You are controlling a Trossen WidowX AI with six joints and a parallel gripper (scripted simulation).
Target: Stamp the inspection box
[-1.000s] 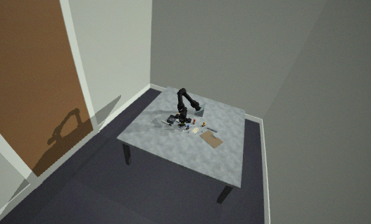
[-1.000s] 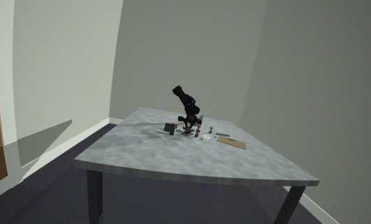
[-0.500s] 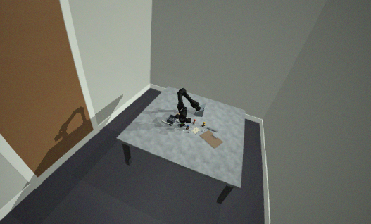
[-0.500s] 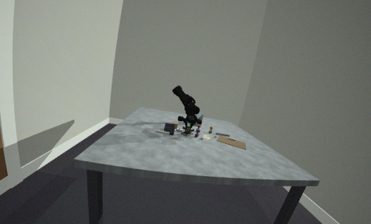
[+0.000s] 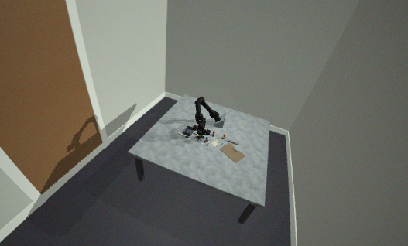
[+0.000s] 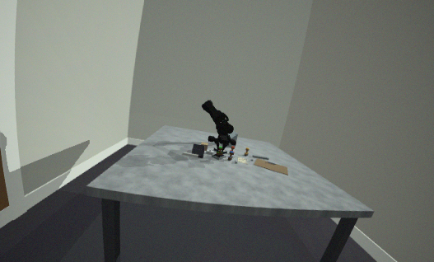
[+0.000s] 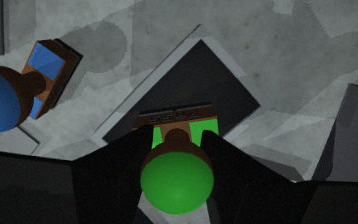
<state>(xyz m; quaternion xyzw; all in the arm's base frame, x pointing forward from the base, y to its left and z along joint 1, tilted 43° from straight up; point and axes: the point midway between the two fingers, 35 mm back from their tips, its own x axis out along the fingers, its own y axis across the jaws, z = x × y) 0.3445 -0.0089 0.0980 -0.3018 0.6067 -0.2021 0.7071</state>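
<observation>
Now: gripper tip right at the green stamp. The rest, counted from my gripper tip: red stamp: 13 cm behind, 10 cm to the left, 2 cm below; dark tray: 1 cm behind, 15 cm to the right, 2 cm below; tan box: 12 cm behind, 11 cm to the right, 1 cm below.
</observation>
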